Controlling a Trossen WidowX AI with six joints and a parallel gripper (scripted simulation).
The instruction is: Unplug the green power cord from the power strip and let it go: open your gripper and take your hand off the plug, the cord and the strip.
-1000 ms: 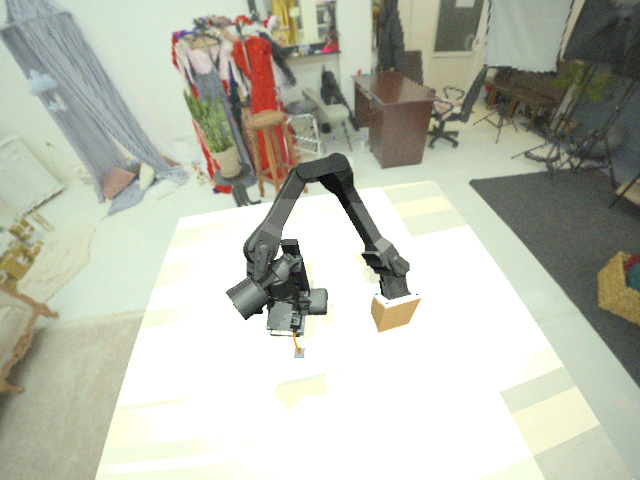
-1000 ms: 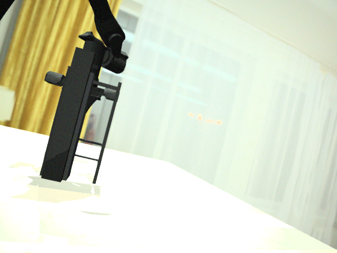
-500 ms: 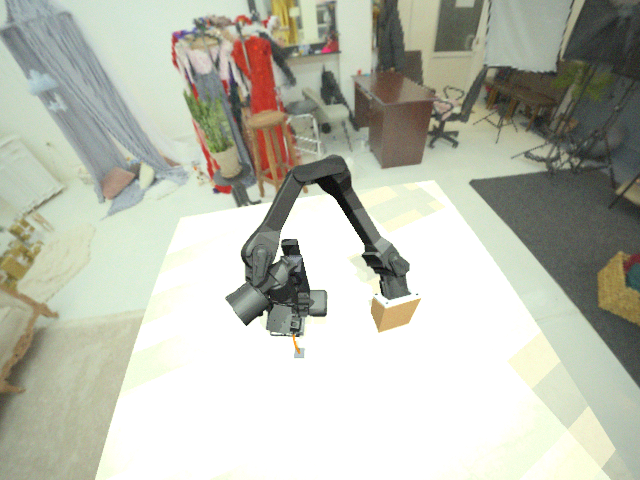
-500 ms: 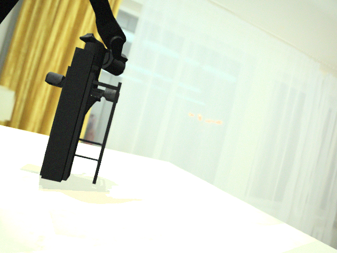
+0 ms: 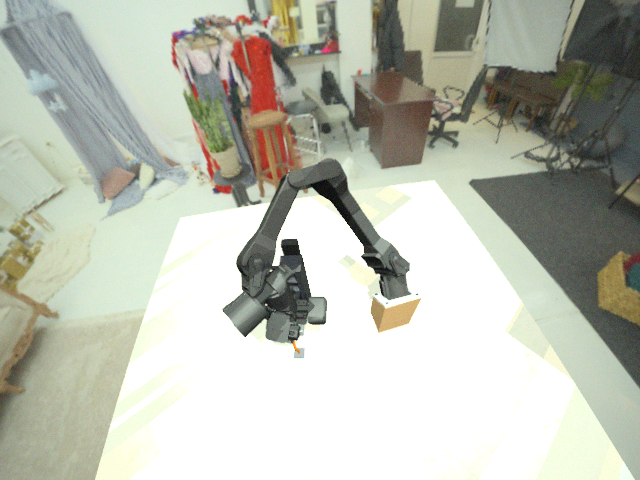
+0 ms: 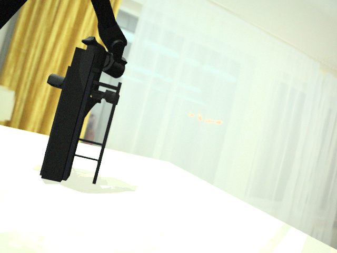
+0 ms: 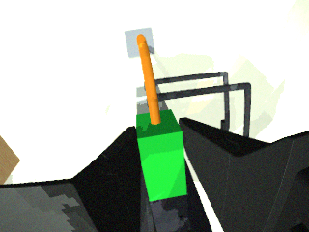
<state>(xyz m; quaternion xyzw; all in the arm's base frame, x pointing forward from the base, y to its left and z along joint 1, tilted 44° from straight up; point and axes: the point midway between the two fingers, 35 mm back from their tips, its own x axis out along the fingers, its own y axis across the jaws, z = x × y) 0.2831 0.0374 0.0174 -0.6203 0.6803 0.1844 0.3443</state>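
My gripper tip is now 4 cm to the left of the green plug and 1 cm past it.
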